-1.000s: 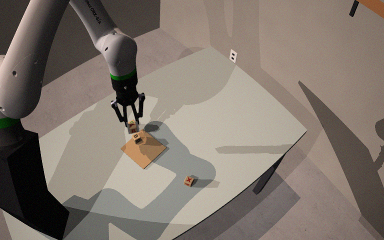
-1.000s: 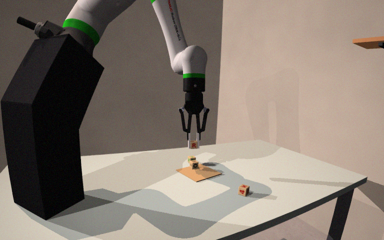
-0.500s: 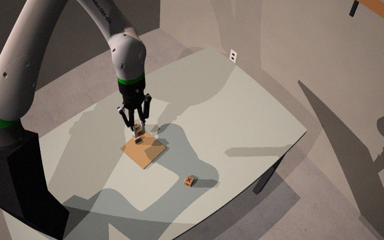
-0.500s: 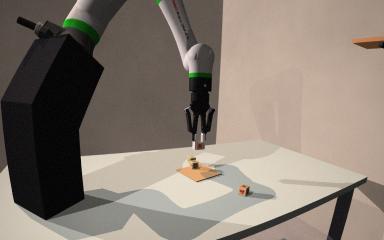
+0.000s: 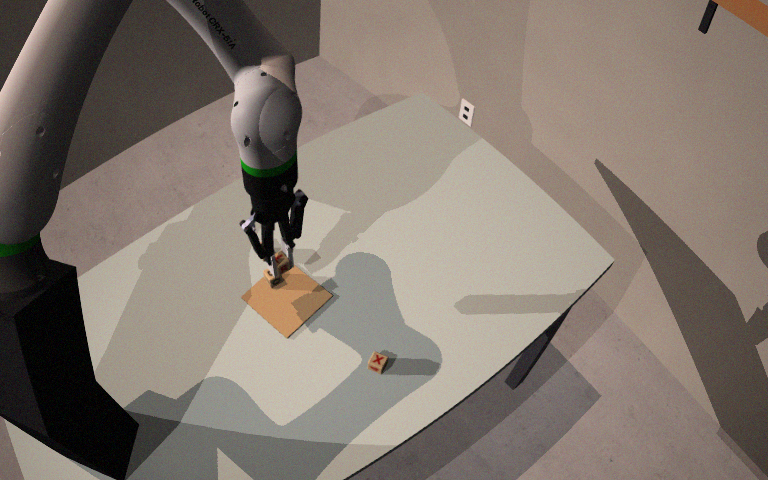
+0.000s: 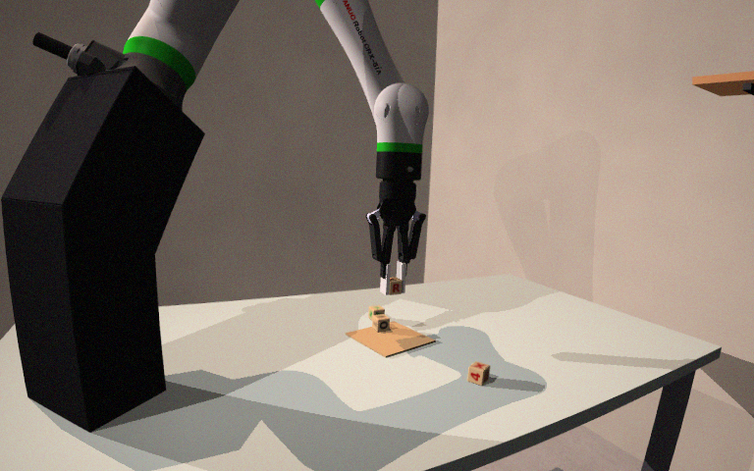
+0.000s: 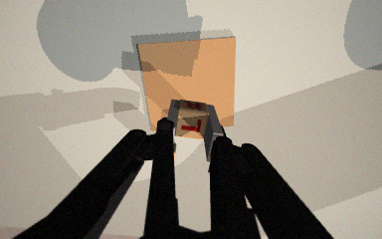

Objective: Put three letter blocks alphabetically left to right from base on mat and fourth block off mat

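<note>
My hand is 140 mm above the tan mat.
</note>
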